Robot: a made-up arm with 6 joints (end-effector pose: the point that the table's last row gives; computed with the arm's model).
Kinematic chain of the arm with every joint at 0, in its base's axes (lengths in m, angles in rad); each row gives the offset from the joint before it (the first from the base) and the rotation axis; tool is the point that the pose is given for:
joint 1: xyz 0 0 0.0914 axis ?
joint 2: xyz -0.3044 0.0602 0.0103 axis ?
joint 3: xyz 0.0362 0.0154 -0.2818 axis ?
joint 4: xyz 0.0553 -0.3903 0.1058 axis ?
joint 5: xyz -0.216 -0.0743 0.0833 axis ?
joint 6: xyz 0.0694 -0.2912 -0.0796 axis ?
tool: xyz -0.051 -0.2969 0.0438
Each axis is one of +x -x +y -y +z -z.
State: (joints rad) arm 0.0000 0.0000 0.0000 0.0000 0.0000 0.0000
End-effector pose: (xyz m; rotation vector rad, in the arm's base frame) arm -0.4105 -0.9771 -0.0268 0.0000 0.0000 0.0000
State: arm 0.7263 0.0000 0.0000 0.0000 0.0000 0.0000
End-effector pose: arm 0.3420 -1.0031 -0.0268 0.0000 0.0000 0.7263
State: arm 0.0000 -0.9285 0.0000 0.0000 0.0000 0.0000
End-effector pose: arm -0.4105 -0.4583 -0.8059 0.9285 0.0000 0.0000
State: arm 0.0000 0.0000 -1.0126 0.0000 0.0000 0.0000
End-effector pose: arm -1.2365 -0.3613 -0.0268 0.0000 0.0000 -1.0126
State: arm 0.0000 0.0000 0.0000 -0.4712 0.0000 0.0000
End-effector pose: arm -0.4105 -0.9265 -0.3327 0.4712 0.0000 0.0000
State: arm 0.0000 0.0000 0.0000 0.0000 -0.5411 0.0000
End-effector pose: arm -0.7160 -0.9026 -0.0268 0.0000 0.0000 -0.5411
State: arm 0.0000 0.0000 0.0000 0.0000 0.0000 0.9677
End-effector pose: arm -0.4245 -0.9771 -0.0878 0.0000 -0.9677 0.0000
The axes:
joint 1: +z
joint 2: -x
joint 3: +z
joint 4: -x
joint 5: +z
joint 6: -y

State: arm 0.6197 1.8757 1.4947 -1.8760 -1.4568 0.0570
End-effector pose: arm 0.0700 0.0048 0.9236 -1.3282 0.7253 -1.0878
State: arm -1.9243 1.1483 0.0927 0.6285 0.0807 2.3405
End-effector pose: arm -0.0948 0.2690 1.0248 -1.2928 -0.2737 0.4117
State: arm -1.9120 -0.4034 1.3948 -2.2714 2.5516 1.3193
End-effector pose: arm -0.0859 -0.3780 0.2795 -0.5201 1.7891 -0.8673
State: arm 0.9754 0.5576 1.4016 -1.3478 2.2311 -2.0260
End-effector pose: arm -0.2132 0.2631 0.1859 0.7468 0.5070 -2.0783
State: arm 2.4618 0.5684 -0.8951 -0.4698 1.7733 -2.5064
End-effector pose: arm 0.3840 0.1473 0.2527 -2.5901 -0.5930 0.9435
